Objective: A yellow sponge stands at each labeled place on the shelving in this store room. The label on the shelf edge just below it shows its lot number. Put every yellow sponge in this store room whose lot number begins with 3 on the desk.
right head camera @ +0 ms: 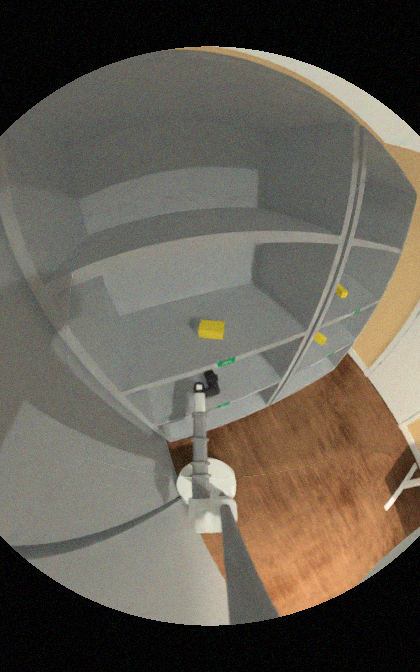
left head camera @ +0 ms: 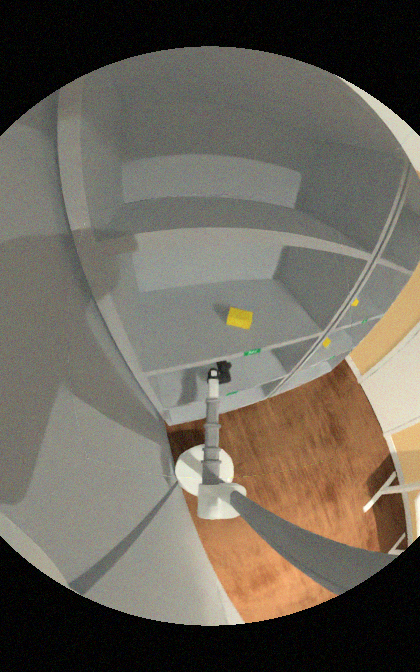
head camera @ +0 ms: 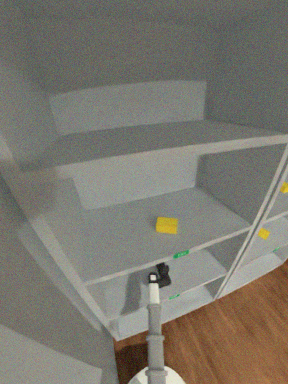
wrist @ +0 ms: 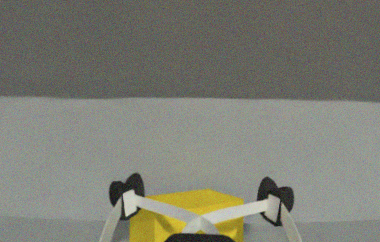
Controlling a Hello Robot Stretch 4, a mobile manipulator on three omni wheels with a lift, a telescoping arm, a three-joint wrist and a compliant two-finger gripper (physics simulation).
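Places are measured from the robot's base along level axes (x ahead, y left, z up), in metres.
Where they show: gripper, between the fingertips: (wrist: 200, 190).
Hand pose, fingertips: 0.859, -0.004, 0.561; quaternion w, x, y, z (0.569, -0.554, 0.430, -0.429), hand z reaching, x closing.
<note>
Things, the pixels of their top centre, and the offset from my fingertips, as dx, dy, dz. "pt": a spot on its surface instead.
- lower green label, a spot on its surface: (right head camera: 223, 405) (head camera: 174, 297) pt -0.370, -0.129, -0.079
- upper yellow sponge, centre of its top: (right head camera: 340, 287) (head camera: 283, 183) +0.102, -0.960, +0.447
- lower yellow sponge, centre of its top: (right head camera: 320, 336) (head camera: 262, 230) +0.077, -0.966, -0.010
My gripper (wrist: 200, 190) is open; its fingertips stand apart, and a yellow sponge (wrist: 215, 198) shows beyond and between them, partly covered by the fingers. In the head views the black wrist is at the lower compartment, below the middle shelf; the fingers are hidden there. Another yellow sponge (head camera: 167, 225) (left head camera: 239, 318) (right head camera: 211, 330) lies on the middle shelf above a green label (head camera: 181, 254) (left head camera: 252, 352) (right head camera: 226, 361). A lower green label (head camera: 174, 296) (left head camera: 232, 393) (right head camera: 223, 405) is on the edge below. The numbers are too blurred to read. The desk cannot be made out.
The bay to the right holds an upper yellow sponge (head camera: 284, 187) (left head camera: 355, 302) (right head camera: 341, 291) and a lower yellow sponge (head camera: 264, 233) (left head camera: 326, 342) (right head camera: 320, 338). Upright posts part the bays. A grey surface stands close on the left. White furniture legs show at the right.
</note>
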